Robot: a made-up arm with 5 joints. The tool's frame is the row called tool. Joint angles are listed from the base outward.
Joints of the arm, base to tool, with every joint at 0 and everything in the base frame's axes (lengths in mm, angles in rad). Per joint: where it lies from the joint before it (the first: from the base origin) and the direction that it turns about. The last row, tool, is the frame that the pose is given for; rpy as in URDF.
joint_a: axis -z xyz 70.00 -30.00 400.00
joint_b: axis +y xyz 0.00 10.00 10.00
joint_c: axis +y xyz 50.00 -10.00 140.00
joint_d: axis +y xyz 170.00 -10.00 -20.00
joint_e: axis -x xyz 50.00 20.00 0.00
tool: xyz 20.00 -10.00 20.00 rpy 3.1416 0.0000 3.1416
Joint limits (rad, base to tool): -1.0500..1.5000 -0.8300..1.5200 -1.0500..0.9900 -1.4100..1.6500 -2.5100..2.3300
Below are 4 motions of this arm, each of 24 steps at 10 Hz.
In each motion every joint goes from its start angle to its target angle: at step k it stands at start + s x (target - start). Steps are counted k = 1, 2, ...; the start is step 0. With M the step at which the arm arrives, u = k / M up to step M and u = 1 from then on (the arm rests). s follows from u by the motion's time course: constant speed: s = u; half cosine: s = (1 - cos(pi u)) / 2; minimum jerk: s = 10 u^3 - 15 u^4 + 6 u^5.
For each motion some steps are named. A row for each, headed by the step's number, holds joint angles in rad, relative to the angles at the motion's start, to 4 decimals.
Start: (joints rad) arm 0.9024 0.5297 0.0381 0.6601 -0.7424
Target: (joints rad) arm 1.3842 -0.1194 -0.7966 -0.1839 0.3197
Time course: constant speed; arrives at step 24
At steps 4, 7, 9, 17, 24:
4: 0.0803 -0.1082 -0.1391 -0.1407 0.1770
7: 0.1405 -0.1893 -0.2435 -0.2462 0.3098
9: 0.1807 -0.2434 -0.3130 -0.3165 0.3983
17: 0.3413 -0.4598 -0.5912 -0.5978 0.7523
24: 0.4818 -0.6491 -0.8347 -0.8440 1.0621

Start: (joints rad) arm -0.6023 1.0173 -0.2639 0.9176 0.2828
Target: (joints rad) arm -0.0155 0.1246 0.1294 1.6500 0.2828
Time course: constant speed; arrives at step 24
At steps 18, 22, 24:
18: 0.4401 -0.6695 0.2950 0.5493 0.0000
22: 0.5379 -0.8183 0.3605 0.6714 0.0000
24: 0.5868 -0.8927 0.3933 0.7324 0.0000

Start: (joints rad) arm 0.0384 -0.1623 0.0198 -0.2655 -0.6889
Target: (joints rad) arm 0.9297 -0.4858 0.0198 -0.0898 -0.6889
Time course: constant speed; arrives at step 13
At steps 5, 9, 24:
5: 0.3428 -0.1244 0.0000 0.0676 0.0000
9: 0.6171 -0.2240 0.0000 0.1216 0.0000
24: 0.8913 -0.3235 0.0000 0.1757 0.0000

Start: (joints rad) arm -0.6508 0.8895 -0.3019 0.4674 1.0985
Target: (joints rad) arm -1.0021 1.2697 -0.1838 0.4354 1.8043
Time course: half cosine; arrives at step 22
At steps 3, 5, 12, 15, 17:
3: -0.0159 0.0172 0.0053 -0.0014 0.0319
5: -0.0429 0.0464 0.0144 -0.0039 0.0862
12: -0.2006 0.2172 0.0675 -0.0183 0.4031
15: -0.2706 0.2929 0.0910 -0.0247 0.5437
17: -0.3084 0.3338 0.1037 -0.0281 0.6196

